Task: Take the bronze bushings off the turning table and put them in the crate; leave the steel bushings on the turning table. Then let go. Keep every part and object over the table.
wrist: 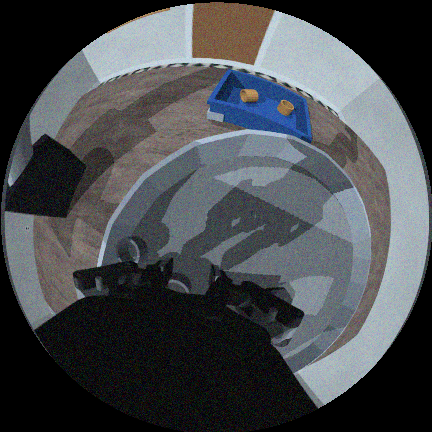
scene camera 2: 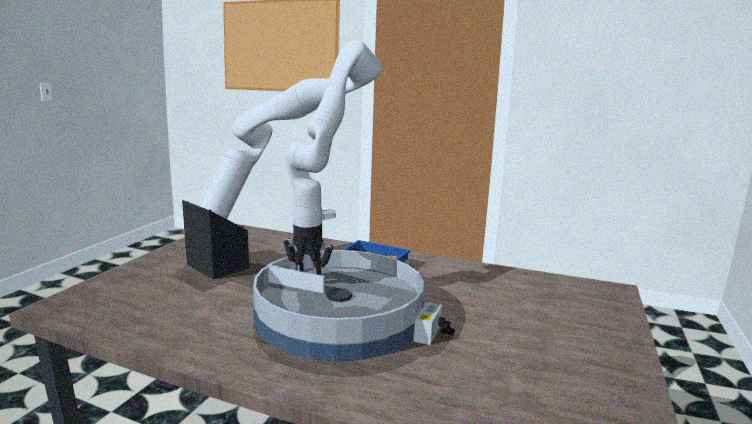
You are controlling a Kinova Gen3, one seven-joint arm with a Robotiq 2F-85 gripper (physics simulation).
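Places are measured from the arm's base along level axes (x ahead, y left, z up), in centimetres.
Where they show: gripper, between the fingertips: (wrist: 190,269); arm's base, origin of its link: (scene camera 2: 212,213).
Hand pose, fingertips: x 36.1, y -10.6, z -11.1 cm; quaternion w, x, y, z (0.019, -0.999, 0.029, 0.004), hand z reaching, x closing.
Each offset is from my fingertips to the top centre of the thing. "spot": to the spot under its first point.
The turning table (scene camera 2: 337,329) (wrist: 361,240) is a round grey tray with a raised wall. A steel bushing (wrist: 134,250) stands in it near the wall, left of the gripper in the wrist view. A second grey ring-shaped bushing (wrist: 178,286) shows low between the fingers, mostly hidden by the gripper. My gripper (scene camera 2: 309,271) (wrist: 190,269) is open, pointing down inside the turning table's wall, with nothing held. The blue crate {dx +9.4, dy +29.7, dz -1.5 cm} (scene camera 2: 376,247) (wrist: 250,118) is behind the turning table. Two bronze bushings, one at the left (wrist: 249,95) and one at the right (wrist: 285,107), lie apart in it.
A pale upright divider {spot: dx -1.0, dy -4.9, dz +1.2 cm} (scene camera 2: 297,280) crosses part of the turning table, in front of the fingers in the scene view. A dark hub {dx +10.6, dy -5.4, dz -0.4 cm} (scene camera 2: 338,294) is at its middle. A grey box {dx +33.9, dy -7.2, dz -0.7 cm} (scene camera 2: 427,325) stands at its right side. The black arm base (scene camera 2: 213,244) (wrist: 47,177) is at the left.
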